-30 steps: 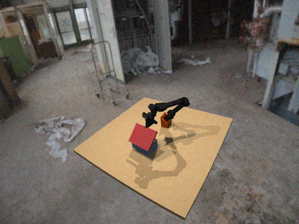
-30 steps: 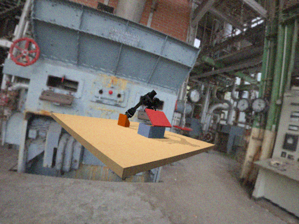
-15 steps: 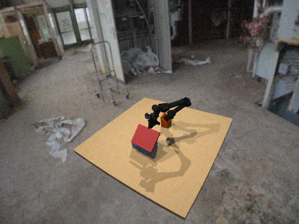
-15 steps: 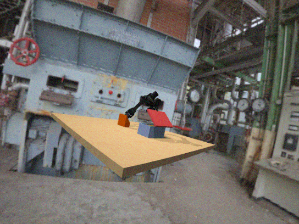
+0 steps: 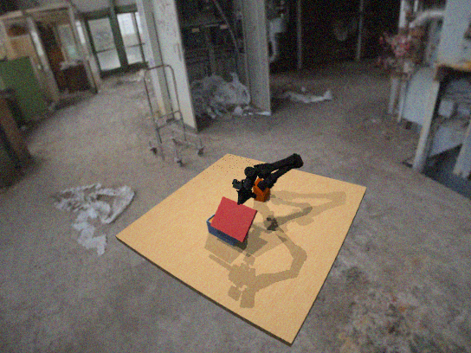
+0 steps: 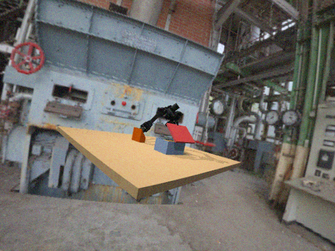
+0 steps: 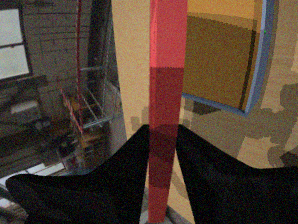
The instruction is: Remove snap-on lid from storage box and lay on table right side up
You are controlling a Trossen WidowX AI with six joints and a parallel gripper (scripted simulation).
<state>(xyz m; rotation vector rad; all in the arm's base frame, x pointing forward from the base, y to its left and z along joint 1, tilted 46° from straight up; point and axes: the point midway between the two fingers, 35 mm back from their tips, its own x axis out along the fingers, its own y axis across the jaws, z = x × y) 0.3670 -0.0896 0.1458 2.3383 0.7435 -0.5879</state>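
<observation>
My gripper tip is now 60 mm short of the lid, 50 mm above it and 10 mm to the left of it. Also, from my gripper tip: storage box: 180 mm below, 90 mm to the right, 20 mm ahead.
</observation>
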